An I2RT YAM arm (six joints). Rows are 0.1 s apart.
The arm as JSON. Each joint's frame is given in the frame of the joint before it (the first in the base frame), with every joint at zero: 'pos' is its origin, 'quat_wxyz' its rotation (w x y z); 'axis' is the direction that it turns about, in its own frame. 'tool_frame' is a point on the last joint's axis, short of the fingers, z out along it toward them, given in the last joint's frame.
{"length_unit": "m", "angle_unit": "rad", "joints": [
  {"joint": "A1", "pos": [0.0, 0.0, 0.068], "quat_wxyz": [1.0, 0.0, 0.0, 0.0], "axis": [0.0, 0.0, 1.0]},
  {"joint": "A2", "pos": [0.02, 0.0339, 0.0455], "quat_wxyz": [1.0, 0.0, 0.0, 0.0], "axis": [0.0, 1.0, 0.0]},
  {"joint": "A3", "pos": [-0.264, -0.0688, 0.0], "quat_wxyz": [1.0, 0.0, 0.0, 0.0], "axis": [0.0, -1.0, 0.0]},
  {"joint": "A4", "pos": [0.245, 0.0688, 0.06], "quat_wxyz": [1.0, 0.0, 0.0, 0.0], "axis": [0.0, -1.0, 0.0]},
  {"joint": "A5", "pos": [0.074, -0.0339, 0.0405], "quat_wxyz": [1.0, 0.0, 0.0, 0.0], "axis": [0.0, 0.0, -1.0]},
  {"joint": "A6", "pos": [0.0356, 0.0, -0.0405], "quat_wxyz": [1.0, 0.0, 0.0, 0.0], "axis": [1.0, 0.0, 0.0]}
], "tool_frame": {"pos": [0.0, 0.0, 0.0], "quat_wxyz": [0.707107, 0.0, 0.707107, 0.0]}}
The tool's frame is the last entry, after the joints.
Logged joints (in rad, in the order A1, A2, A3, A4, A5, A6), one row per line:
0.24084 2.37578 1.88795 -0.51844 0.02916 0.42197
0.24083 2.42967 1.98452 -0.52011 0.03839 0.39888
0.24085 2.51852 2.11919 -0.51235 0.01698 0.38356
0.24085 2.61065 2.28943 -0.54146 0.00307 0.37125
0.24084 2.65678 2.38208 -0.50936 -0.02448 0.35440
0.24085 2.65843 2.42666 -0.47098 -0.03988 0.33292
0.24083 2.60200 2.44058 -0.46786 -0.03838 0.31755
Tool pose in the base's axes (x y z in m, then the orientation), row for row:
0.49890 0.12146 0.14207 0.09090 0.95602 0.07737 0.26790
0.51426 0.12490 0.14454 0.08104 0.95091 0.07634 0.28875
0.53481 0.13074 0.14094 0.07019 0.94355 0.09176 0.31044
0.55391 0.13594 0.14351 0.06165 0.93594 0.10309 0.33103
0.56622 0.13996 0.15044 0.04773 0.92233 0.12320 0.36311
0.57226 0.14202 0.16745 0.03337 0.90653 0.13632 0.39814
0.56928 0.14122 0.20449 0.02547 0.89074 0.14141 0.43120
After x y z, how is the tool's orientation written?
As a quaternion, x y z w.
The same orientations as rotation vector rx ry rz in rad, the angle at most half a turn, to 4 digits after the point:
0.2452 2.5791 0.2087
0.2163 2.5384 0.2038
0.1854 2.4917 0.2423
0.1612 2.4467 0.2695
0.1229 2.3741 0.3171
0.0845 2.2953 0.3452
0.0635 2.2212 0.3526

